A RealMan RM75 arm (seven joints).
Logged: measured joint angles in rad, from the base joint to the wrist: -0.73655 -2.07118 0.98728 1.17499 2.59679 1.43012 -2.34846; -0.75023 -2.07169 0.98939 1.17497 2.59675 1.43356 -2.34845; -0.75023 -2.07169 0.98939 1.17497 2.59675 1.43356 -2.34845; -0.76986 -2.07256 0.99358 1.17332 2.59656 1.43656 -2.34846; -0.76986 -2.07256 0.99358 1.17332 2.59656 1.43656 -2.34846; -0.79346 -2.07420 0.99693 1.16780 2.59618 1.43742 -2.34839; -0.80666 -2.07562 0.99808 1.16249 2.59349 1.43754 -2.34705; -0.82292 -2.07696 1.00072 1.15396 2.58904 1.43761 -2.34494; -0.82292 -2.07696 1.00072 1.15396 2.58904 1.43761 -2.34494; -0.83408 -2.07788 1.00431 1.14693 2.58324 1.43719 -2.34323; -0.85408 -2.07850 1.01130 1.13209 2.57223 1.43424 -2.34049; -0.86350 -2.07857 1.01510 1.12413 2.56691 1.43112 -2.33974; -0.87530 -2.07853 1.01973 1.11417 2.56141 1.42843 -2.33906; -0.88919 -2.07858 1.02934 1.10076 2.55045 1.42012 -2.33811
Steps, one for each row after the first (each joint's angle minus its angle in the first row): -0.01368 -0.00051 0.00211 -0.00002 -0.00004 0.00344 0.00001; -0.01368 -0.00051 0.00211 -0.00002 -0.00004 0.00344 0.00001; -0.03331 -0.00138 0.00630 -0.00167 -0.00023 0.00644 0.00000; -0.03331 -0.00138 0.00630 -0.00167 -0.00023 0.00644 0.00000; -0.05691 -0.00302 0.00965 -0.00719 -0.00061 0.00730 0.00007; -0.07011 -0.00444 0.01080 -0.01250 -0.00330 0.00742 0.00141; -0.08637 -0.00578 0.01344 -0.02103 -0.00775 0.00749 0.00352; -0.08637 -0.00578 0.01344 -0.02103 -0.00775 0.00749 0.00352; -0.09753 -0.00670 0.01703 -0.02806 -0.01355 0.00707 0.00523; -0.11753 -0.00732 0.02402 -0.04290 -0.02456 0.00412 0.00797; -0.12695 -0.00739 0.02782 -0.05086 -0.02988 0.00100 0.00872; -0.13875 -0.00735 0.03245 -0.06082 -0.03538 -0.00169 0.00940; -0.15264 -0.00740 0.04206 -0.07423 -0.04634 -0.01000 0.01035
